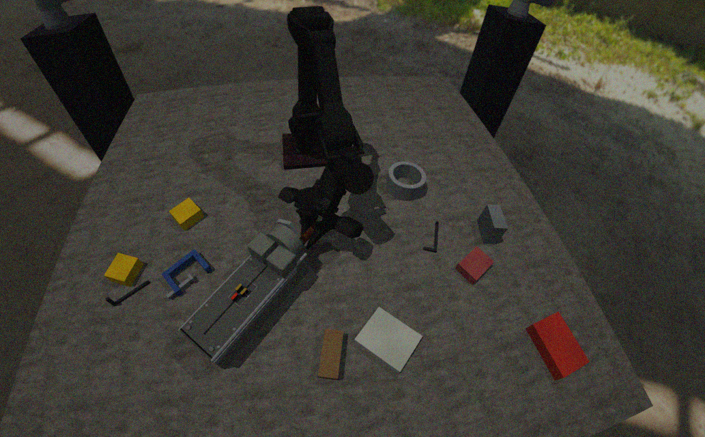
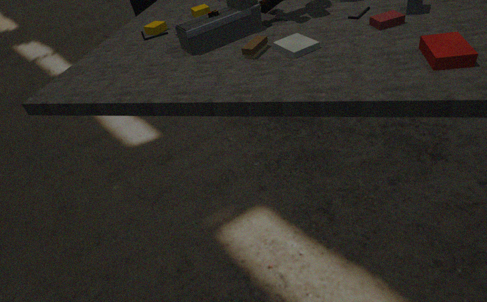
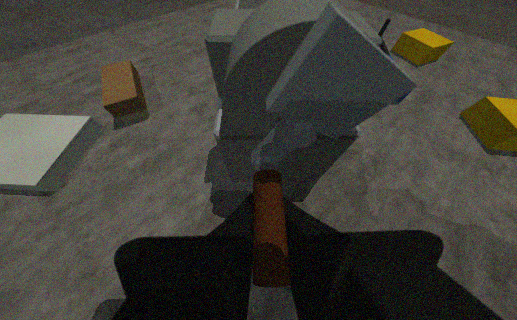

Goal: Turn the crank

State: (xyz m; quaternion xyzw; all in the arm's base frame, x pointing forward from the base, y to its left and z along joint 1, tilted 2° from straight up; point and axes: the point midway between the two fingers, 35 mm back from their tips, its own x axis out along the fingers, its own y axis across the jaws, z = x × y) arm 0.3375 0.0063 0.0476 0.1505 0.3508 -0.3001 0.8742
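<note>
Right now my gripper tip is 2 cm past the brown crank handle, 1 cm to the right of it and 3 cm below it. From my gripper tip the other things lie so: white plate 21 cm ahead, 15 cm to the left, 2 cm below; red pointer 13 cm ahead, 13 cm to the right, 5 cm above; brown block 23 cm ahead, 4 cm to the left, 2 cm below.
</note>
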